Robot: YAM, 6 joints.
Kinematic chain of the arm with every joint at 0, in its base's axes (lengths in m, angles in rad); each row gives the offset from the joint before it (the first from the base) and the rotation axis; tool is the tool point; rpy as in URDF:
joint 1: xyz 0 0 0.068 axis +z
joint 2: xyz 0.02 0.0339 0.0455 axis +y
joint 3: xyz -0.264 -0.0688 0 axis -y
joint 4: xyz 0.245 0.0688 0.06 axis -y
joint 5: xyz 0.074 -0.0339 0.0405 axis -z
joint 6: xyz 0.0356 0 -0.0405 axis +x
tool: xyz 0 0 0 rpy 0 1.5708 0
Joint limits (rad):
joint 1: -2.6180..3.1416
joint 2: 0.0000..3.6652
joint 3: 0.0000..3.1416
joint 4: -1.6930..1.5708
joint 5: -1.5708..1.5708
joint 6: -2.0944..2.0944
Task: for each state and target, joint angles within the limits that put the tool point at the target. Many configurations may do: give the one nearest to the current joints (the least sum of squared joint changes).
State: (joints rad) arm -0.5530 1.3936 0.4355 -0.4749 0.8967 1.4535
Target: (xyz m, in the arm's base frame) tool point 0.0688 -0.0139 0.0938
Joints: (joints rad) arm 0.1122 1.2255 0.2133 -1.0090 0.6489 1.4535
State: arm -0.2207 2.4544 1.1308 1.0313 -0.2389 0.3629
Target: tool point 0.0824 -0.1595 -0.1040
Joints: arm -1.1070 2.6649 0.4490 0.8688 -0.0661 0.3629
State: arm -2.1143 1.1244 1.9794 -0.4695 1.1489 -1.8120
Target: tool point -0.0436 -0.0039 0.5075
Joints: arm -2.1880 0.6982 1.5142 -0.7614 1.2092 -1.8120
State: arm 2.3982 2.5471 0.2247 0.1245 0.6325 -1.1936
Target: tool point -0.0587 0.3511 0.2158
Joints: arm 1.8019 1.6509 0.9113 0.3315 0.7124 -1.1936
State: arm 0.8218 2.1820 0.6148 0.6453 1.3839 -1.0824
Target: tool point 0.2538 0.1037 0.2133
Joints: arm 0.5178 1.4741 0.5892 0.7361 1.4980 -1.0824
